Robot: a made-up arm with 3 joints. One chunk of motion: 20 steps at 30 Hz.
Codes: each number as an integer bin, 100 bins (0 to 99) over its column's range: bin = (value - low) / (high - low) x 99, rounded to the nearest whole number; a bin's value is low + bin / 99 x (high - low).
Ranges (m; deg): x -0.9..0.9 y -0.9..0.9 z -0.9..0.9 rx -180..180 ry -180..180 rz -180..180
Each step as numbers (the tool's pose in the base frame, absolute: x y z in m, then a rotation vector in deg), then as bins.
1 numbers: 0.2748 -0.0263 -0.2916 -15.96 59.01 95.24
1 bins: 65 48 33 45 66 76
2 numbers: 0.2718 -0.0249 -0.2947 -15.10 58.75 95.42
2 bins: 64 48 33 45 66 76
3 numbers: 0.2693 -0.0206 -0.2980 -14.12 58.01 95.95
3 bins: 64 48 33 46 65 76
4 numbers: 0.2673 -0.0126 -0.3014 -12.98 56.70 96.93
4 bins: 64 49 33 46 65 76
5 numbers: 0.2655 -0.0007 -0.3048 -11.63 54.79 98.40
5 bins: 64 49 33 46 65 77
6 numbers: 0.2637 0.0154 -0.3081 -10.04 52.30 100.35
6 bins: 64 50 33 47 64 77
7 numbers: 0.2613 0.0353 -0.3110 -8.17 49.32 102.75
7 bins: 64 51 32 47 63 78
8 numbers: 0.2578 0.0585 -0.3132 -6.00 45.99 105.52
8 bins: 64 53 32 48 62 79
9 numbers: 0.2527 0.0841 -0.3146 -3.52 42.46 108.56
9 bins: 63 54 32 49 61 79
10 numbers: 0.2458 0.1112 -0.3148 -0.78 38.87 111.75
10 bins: 63 56 32 49 60 80
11 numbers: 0.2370 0.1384 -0.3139 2.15 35.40 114.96
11 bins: 63 57 32 50 59 81
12 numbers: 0.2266 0.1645 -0.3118 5.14 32.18 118.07
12 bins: 62 59 32 51 58 82
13 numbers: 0.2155 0.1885 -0.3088 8.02 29.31 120.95
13 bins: 61 60 33 52 58 83
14 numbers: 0.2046 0.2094 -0.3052 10.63 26.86 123.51
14 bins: 61 61 33 52 57 83
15 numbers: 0.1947 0.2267 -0.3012 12.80 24.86 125.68
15 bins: 60 62 33 53 56 84
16 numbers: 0.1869 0.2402 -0.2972 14.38 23.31 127.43
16 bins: 60 63 33 53 56 85
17 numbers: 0.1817 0.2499 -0.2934 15.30 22.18 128.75
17 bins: 59 63 33 54 56 85
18 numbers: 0.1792 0.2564 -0.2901 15.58 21.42 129.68
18 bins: 59 64 34 54 55 85
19 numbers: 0.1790 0.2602 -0.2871 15.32 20.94 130.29
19 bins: 59 64 34 54 55 85
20 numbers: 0.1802 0.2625 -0.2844 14.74 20.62 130.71
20 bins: 59 64 34 54 55 85
